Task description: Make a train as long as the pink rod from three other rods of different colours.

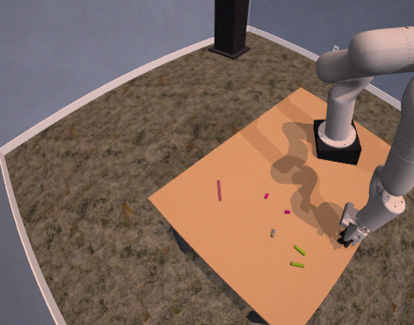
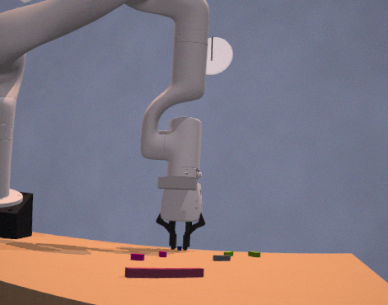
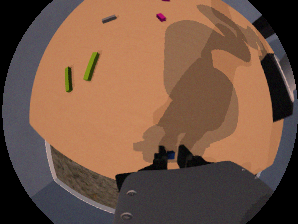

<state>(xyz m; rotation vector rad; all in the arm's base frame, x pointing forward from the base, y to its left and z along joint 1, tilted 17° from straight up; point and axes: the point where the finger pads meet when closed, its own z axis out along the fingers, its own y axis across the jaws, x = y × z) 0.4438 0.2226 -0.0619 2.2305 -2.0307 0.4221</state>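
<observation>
The blue rod is 2 cm below my hand. Round my hand: grey rod: 25 cm to the right, 14 cm ahead, 2 cm below; pink rod: 52 cm to the right, 12 cm ahead, 2 cm below.
</observation>
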